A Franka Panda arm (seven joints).
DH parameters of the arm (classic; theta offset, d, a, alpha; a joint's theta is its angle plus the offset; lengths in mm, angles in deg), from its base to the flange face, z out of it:
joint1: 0 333 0 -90
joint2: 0 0 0 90
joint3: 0 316 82.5 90
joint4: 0 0 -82.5 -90
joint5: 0 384 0 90
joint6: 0 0 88 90
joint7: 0 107 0 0
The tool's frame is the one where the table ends.
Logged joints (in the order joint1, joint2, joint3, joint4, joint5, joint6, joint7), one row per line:
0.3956, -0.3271, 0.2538, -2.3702, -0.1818, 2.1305, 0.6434
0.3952, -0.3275, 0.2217, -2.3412, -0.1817, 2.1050, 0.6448
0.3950, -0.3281, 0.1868, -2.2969, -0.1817, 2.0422, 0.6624
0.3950, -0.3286, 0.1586, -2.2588, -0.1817, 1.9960, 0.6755
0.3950, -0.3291, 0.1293, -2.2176, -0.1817, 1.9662, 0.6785
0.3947, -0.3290, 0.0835, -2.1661, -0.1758, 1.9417, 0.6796
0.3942, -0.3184, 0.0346, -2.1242, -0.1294, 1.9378, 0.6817
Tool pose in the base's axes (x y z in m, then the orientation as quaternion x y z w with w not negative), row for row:
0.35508, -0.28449, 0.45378, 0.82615, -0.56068, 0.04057, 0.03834
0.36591, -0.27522, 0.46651, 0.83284, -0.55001, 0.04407, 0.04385
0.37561, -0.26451, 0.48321, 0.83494, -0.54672, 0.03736, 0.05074
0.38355, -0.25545, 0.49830, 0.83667, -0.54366, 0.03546, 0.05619
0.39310, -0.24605, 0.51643, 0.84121, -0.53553, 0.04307, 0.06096
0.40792, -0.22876, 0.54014, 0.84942, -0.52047, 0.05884, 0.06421
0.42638, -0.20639, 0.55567, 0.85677, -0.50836, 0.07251, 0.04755
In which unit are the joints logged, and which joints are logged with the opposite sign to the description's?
The joints are logged in radians. Opposite sign: joint1, joint3.
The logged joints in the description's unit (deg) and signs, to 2 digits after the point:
-22.67, -18.74, -14.54, -135.80, -10.42, 122.07, 36.86
-22.64, -18.76, -12.70, -134.14, -10.41, 120.61, 36.94
-22.63, -18.80, -10.70, -131.60, -10.41, 117.01, 37.95
-22.63, -18.83, -9.09, -129.42, -10.41, 114.36, 38.70
-22.63, -18.86, -7.41, -127.06, -10.41, 112.65, 38.88
-22.61, -18.85, -4.78, -124.11, -10.07, 111.25, 38.94
-22.59, -18.24, -1.98, -121.71, -7.41, 111.03, 39.06

